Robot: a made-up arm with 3 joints.
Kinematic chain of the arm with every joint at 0, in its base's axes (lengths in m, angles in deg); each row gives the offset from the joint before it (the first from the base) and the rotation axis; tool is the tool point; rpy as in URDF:
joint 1: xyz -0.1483 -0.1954 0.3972 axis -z
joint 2: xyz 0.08 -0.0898 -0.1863 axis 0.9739 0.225 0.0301
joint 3: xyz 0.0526 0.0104 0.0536 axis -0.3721 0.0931 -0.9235
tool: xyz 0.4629 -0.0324 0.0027 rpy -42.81 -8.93 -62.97
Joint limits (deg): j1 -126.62..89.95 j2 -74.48..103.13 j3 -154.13..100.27
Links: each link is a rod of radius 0.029 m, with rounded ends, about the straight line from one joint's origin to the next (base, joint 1, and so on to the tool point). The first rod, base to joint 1, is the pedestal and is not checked.
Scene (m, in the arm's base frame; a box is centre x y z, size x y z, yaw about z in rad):
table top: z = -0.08
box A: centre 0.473 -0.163 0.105 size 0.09 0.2 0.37 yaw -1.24
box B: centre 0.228 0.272 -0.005 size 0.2 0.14 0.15 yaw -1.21
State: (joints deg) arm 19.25 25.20 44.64
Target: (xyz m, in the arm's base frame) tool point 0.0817 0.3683 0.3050
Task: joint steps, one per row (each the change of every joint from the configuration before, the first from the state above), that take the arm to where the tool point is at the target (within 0.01 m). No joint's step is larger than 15 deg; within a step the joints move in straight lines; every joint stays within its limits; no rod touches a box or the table.
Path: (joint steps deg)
1: -13.50 -9.34 2.11
2: -13.50 -9.34 2.11
3: -13.49 -9.34 2.11
4: -13.50 -9.33 2.11
5: -13.50 -9.34 2.11
6: -13.31 3.88 -13.40
7: -13.31 3.89 -13.39
8: -13.31 3.89 -13.39

